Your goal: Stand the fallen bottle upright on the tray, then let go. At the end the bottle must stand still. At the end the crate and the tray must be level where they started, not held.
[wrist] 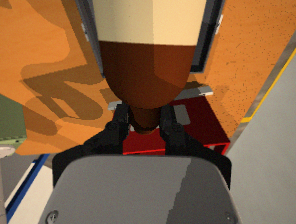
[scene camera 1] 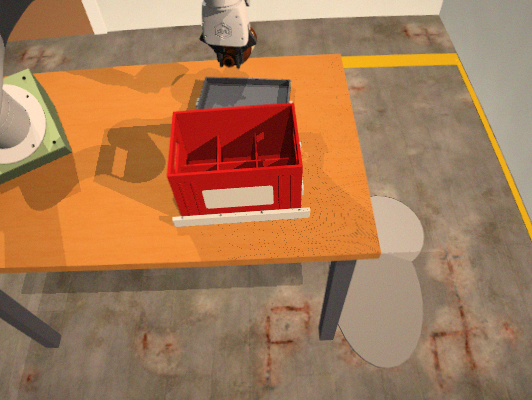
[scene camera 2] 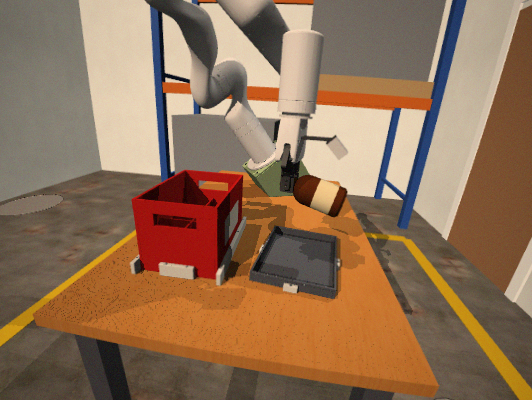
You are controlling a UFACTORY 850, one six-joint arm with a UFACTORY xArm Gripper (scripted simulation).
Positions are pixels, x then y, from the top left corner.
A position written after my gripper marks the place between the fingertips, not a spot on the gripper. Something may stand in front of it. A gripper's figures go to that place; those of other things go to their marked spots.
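Labels:
Grey tray (scene camera 2: pixel 289 255) at 69 cm from the lens; my gripper (scene camera 2: pixel 288 189) at 62 cm from the lens.

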